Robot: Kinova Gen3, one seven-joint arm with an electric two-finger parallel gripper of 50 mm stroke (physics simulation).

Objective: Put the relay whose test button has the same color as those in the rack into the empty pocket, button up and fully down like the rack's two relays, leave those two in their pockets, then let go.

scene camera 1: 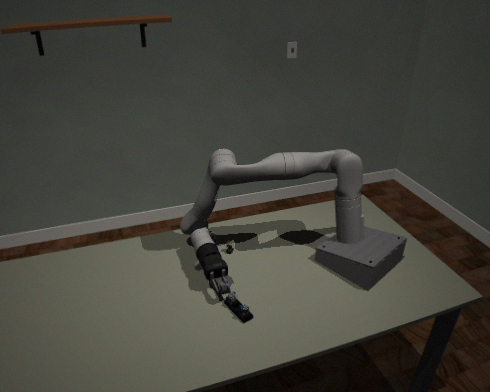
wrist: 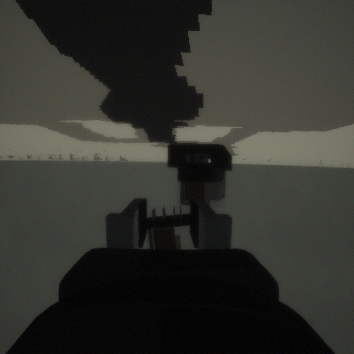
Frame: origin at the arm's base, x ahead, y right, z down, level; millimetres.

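Seen in the pictures: gripper, fingertip midpoint: [scene camera 1: 223,292] [wrist: 167,215]; arm's base at its link origin: [scene camera 1: 349,237].
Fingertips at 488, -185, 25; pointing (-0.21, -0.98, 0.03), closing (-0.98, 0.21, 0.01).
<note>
Offsets run from my fingertips to a thing's top centre, as dx, dy, dz. "spot": to the spot under its first point. Level surfaces: height alone.
The black rack {spot: -65, -84, +40} [scene camera 1: 248,318] [wrist: 200,156] lies on the table with two relays in it. The nearer relay {-55, -71, -4} [scene camera 1: 245,307] and the farther relay {-25, -14, -4} [scene camera 1: 231,299] both have blue buttons. Which pocket is empty cannot be made out. My gripper [scene camera 1: 223,293] [wrist: 167,215] is shut on a relay with a blue button {-1, +2, -38} [scene camera 1: 226,282], close to the rack's far-left end and beside the farther relay. In the wrist view the held relay [wrist: 165,238] shows its black base and pins between the fingers. Its height over the rack cannot be told.
Another relay {-50, +260, +1} [scene camera 1: 229,248], with an orange-red button, stands on the table {dz +44} [scene camera 1: 125,320] behind the gripper. The arm's grey base block [scene camera 1: 345,265] is at the right. A wooden shelf [scene camera 1: 90,23] hangs on the wall. Dark arm shadows lie across the table.
</note>
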